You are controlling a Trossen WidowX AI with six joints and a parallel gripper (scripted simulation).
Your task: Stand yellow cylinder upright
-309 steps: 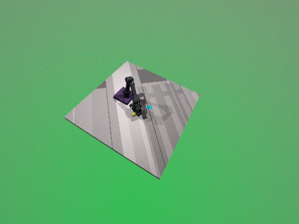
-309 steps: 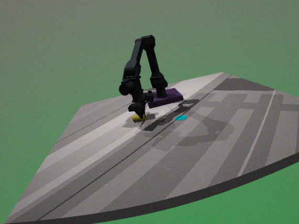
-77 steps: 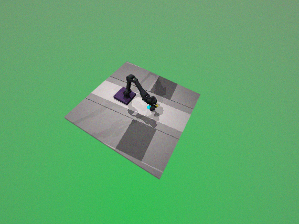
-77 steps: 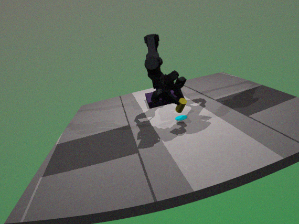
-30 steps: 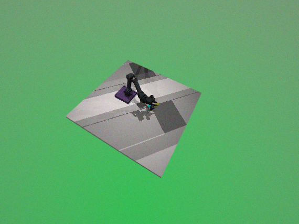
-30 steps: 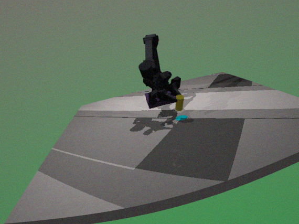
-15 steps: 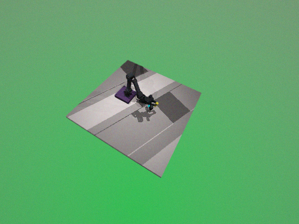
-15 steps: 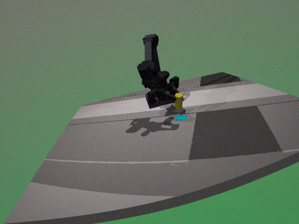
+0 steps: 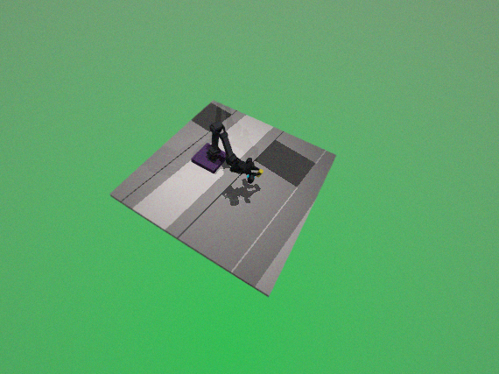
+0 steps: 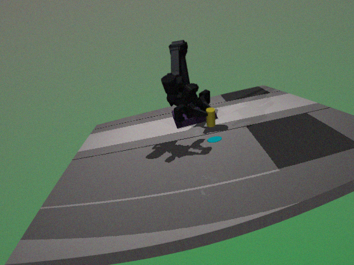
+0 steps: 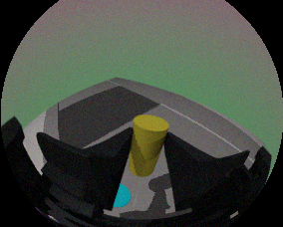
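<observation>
The cyan circle is 14 cm below my gripper tip, 7 cm behind it and 2 cm to the left of it. From my gripper tip the other things lie so: yellow tall cylinder: 2 cm below, 1 cm behind.
</observation>
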